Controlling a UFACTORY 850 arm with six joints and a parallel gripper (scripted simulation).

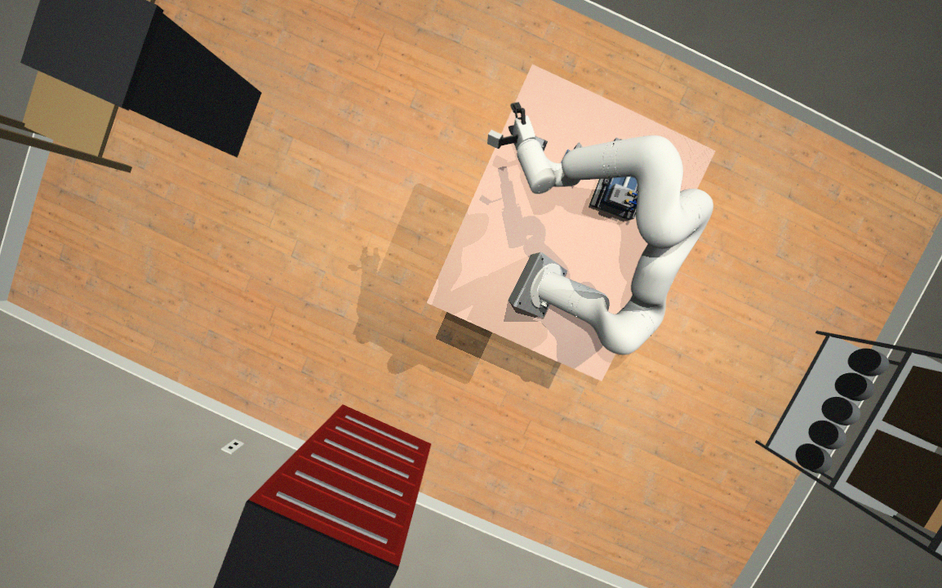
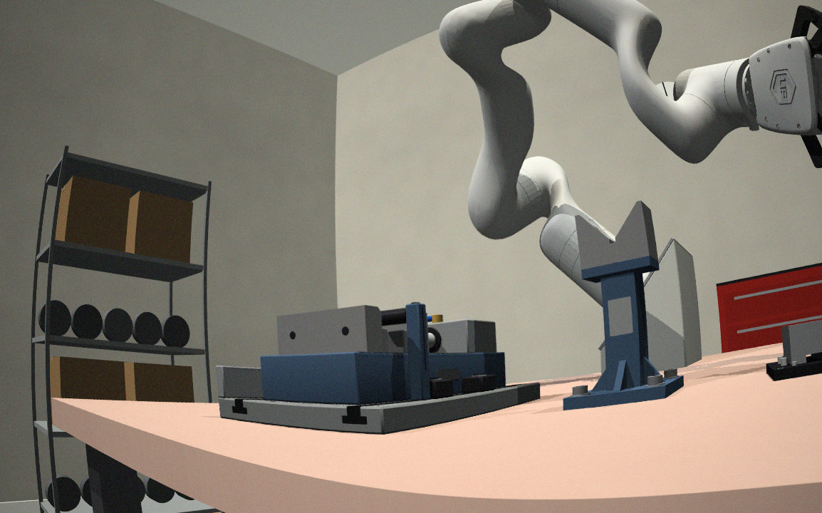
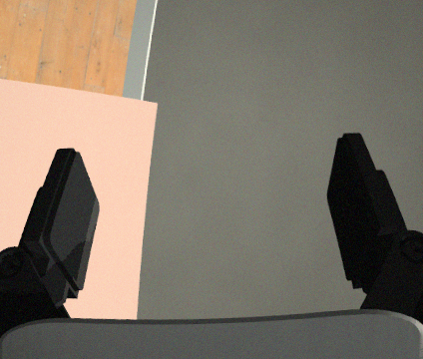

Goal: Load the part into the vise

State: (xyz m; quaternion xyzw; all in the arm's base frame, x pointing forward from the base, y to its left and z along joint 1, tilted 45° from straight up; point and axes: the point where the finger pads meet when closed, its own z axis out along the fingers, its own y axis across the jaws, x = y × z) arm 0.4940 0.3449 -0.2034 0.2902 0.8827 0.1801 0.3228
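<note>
The part lies 22 cm below my hand, 12 cm to the right of it and 3 cm ahead of it. From my hand the other things lie so: cylinder rod: 51 cm to the right, 16 cm below, 5 cm ahead; then black infeed plate: 24 cm below, 11 cm to the right, 3 cm ahead; then work stop rod: 46 cm to the right, 15 cm below, 13 cm ahead.
</note>
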